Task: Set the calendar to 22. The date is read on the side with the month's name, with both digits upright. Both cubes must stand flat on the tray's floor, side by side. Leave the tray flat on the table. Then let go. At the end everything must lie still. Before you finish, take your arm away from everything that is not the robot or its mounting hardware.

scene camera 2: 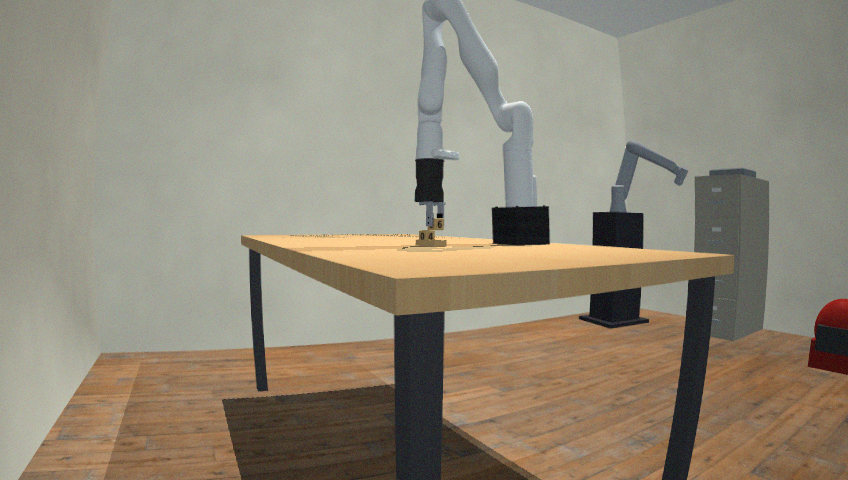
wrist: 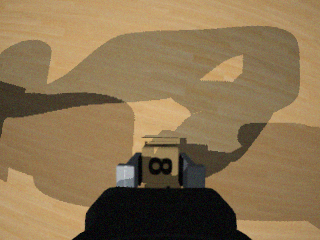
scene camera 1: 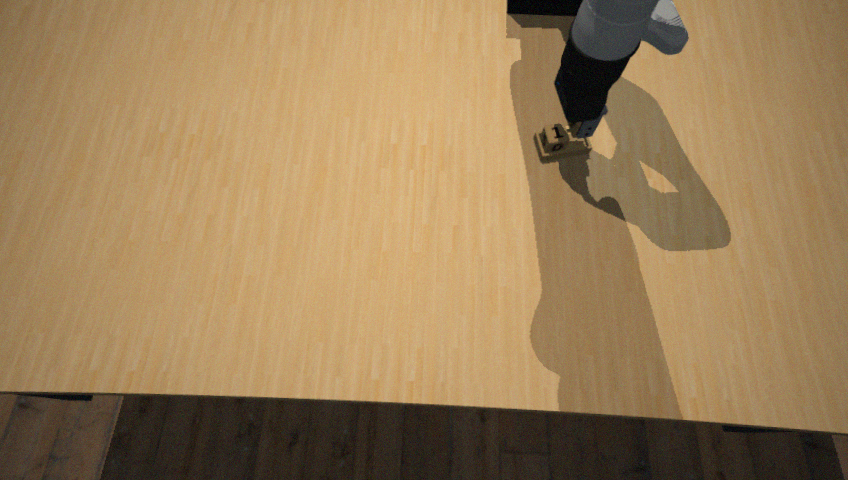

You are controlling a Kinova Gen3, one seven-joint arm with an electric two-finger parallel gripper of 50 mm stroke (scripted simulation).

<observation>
In view: my gripper point(scene camera 1: 580, 124) and a wooden calendar tray point(scene camera 1: 575, 147).
My gripper is seen too in scene camera 2 point(scene camera 2: 435, 226) and in the wrist view point(wrist: 160, 164).
</observation>
